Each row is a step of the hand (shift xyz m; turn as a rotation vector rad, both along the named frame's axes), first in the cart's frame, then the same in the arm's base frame.
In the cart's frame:
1: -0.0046 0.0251 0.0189 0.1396 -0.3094 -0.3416
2: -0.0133 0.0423 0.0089 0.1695 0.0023 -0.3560
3: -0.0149 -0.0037 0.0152 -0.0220 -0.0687 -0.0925
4: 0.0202 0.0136 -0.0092 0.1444 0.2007 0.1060
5: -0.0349 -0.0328 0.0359 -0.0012 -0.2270 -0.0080
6: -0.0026 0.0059 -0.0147 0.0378 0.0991 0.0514
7: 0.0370 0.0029 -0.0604 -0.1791 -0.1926 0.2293
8: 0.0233 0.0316 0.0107 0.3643 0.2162 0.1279
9: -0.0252 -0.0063 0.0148 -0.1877 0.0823 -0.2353
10: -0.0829 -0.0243 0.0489 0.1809 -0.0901 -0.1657
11: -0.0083 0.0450 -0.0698 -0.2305 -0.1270 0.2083
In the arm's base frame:
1: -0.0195 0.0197 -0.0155 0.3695 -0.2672 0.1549
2: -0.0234 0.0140 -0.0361 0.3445 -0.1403 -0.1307
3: -0.0200 -0.0001 0.0081 0.0506 -0.1035 0.0222
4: 0.0188 0.0113 -0.0141 0.0128 0.2383 -0.1241
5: -0.0427 -0.0092 0.0409 0.0453 -0.0924 0.2025
6: 0.0057 -0.0095 -0.0116 -0.0193 0.0964 -0.0650
7: 0.0644 -0.0178 -0.0236 -0.2416 -0.0252 0.2505
8: 0.0060 0.0337 -0.0219 0.1687 0.3948 -0.1071
9: -0.0274 -0.0077 0.0092 -0.0212 -0.2468 -0.1898
10: -0.0895 -0.0266 0.0337 0.2567 -0.0371 0.0321
11: 0.0270 -0.0362 -0.0702 -0.2812 -0.0465 0.1772

